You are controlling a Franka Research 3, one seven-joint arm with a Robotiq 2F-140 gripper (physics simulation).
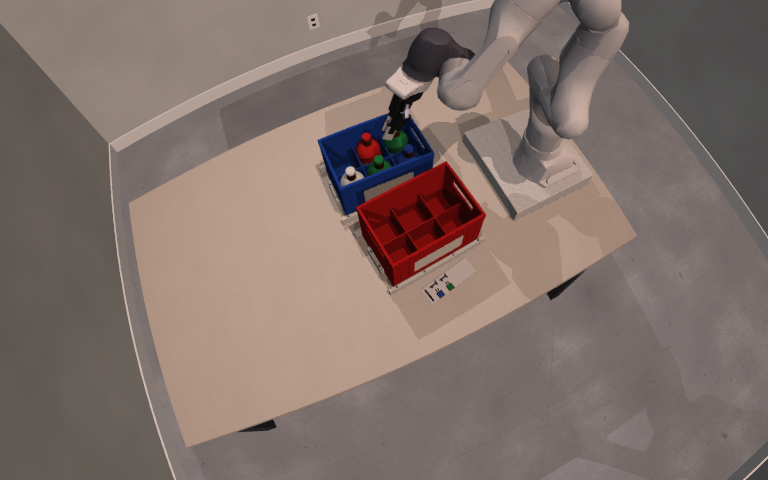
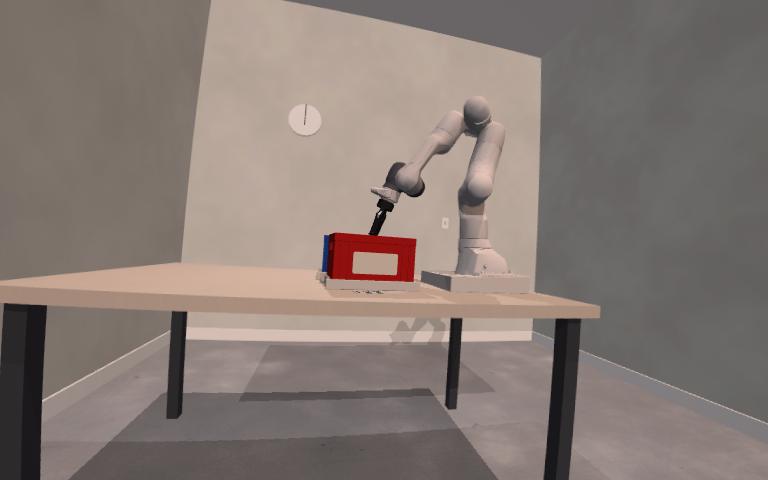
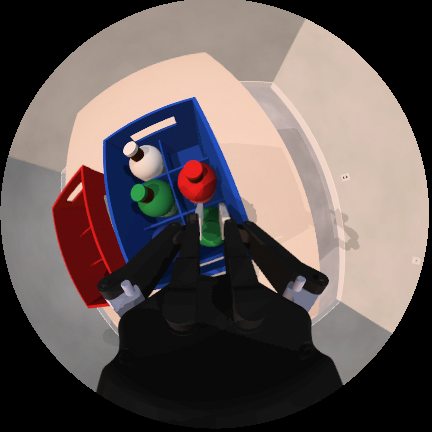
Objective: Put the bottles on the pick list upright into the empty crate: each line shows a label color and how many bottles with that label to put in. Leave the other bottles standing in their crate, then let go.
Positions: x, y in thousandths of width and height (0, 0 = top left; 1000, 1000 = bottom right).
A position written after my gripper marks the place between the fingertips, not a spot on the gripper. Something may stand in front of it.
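I can see my gripper (image 1: 503, 280), and in another view I find my gripper (image 3: 487, 490) again. There is a green bottle (image 3: 358, 457), and with it I see a white bottle (image 3: 337, 376) and a red bottle (image 3: 455, 418).
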